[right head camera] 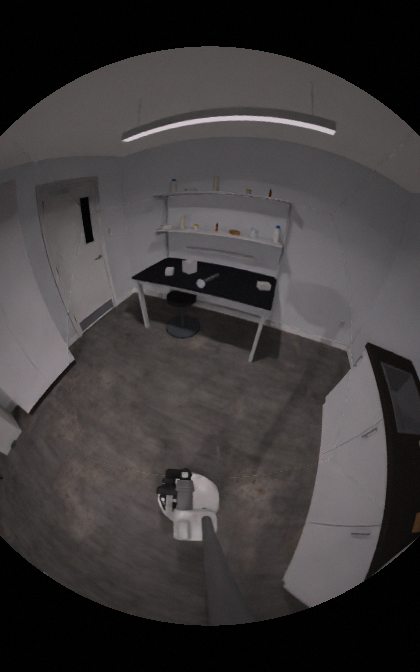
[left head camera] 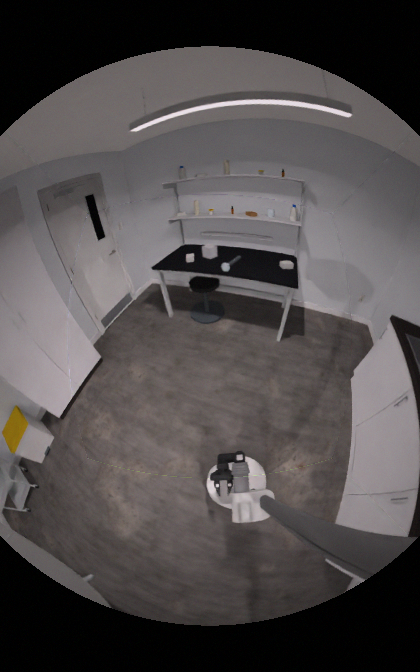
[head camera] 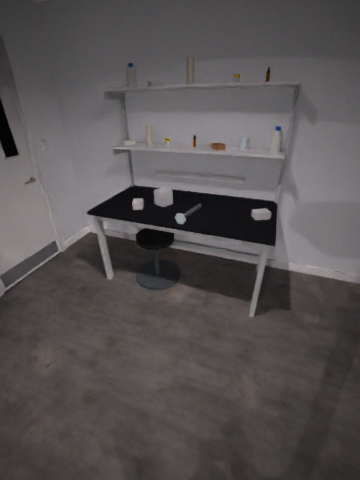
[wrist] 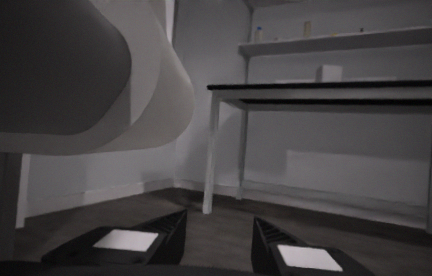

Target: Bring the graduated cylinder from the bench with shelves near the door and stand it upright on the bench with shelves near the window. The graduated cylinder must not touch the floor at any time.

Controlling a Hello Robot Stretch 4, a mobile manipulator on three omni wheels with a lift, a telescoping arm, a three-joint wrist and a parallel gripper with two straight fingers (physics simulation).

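Places are measured from the robot's base along level axes (x right, y down, z ahead), in metres.
Pixels of known places: gripper, fingertip midpoint: [wrist: 218,233].
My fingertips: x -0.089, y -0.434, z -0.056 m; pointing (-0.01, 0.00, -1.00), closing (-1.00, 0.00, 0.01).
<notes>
Ahead of a thing's pixels: the offset from my fingertips to its top centre. "spot": to the spot under its first point.
The graduated cylinder {spot: dx +0.246, dy -0.346, dz +1.836 m} [head camera: 192,210] [left head camera: 234,261] [right head camera: 211,278] is a greyish, see-through tube with a pale hexagonal base. It lies on its side on the black top of the bench with shelves near the door [head camera: 230,221] [left head camera: 265,270] [right head camera: 240,288] [wrist: 280,86], its base toward the front edge. My gripper [wrist: 218,233] is open and empty, with floor showing between its fingers. It is well away from the bench and lower than its top. The bench near the window cannot be made out.
A stool [head camera: 155,239] [left head camera: 204,284] [right head camera: 181,298] stands at the bench's front. White boxes [head camera: 163,196] {dx +0.780, dy -0.358, dz +1.764 m} [head camera: 261,214] lie on the bench; bottles stand on its shelves. A tall cabinet [left head camera: 45,320] is at left, a dark-topped counter [right head camera: 400,450] with white cupboards at right.
</notes>
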